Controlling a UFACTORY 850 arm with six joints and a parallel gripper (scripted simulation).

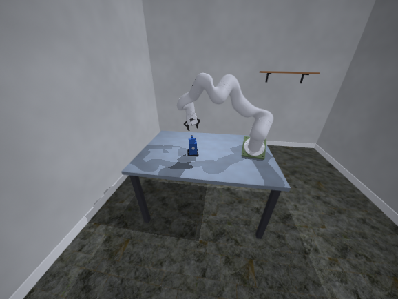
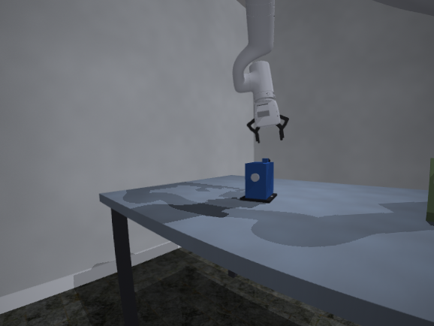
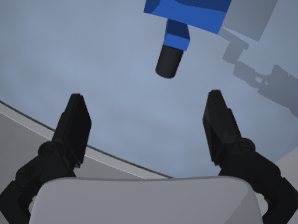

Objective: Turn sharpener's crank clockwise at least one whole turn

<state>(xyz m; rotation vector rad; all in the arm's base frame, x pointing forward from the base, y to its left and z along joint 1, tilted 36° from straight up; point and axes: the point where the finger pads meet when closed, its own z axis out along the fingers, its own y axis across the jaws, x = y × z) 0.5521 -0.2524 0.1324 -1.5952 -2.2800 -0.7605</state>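
The knob lies 1 cm ahead of my hand and 9 cm below it.
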